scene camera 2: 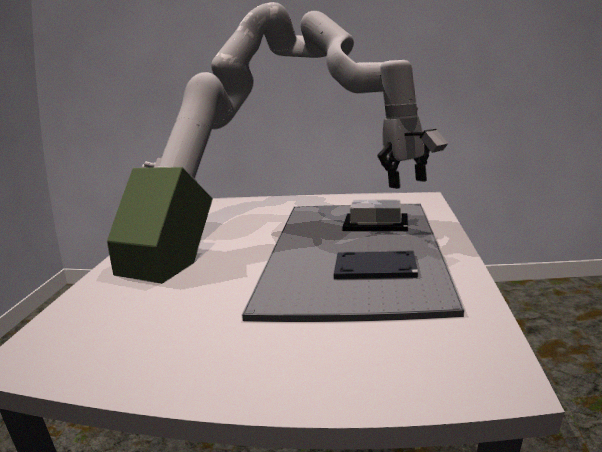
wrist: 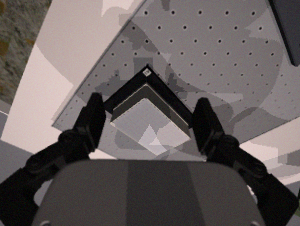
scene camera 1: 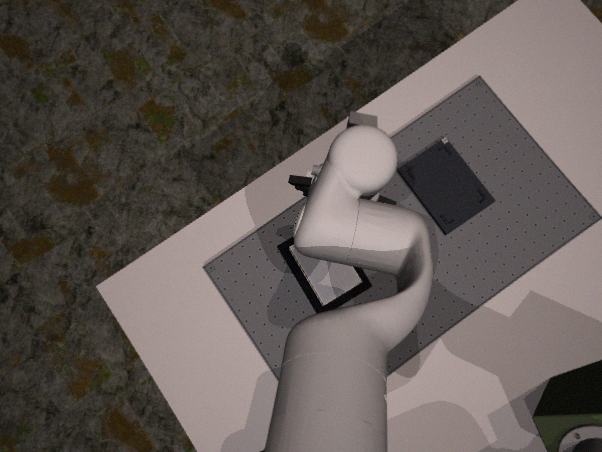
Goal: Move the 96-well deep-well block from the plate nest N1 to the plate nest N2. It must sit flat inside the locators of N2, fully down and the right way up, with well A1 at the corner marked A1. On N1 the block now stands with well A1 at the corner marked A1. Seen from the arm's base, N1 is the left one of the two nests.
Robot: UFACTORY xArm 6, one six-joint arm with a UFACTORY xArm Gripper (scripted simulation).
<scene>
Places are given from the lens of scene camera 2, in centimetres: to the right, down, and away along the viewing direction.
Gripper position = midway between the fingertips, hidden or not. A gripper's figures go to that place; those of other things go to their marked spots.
my gripper (scene camera 2: 408, 184): 25, -10, 118
deep-well block (scene camera 2: 364, 212): 16, -3, 125
</scene>
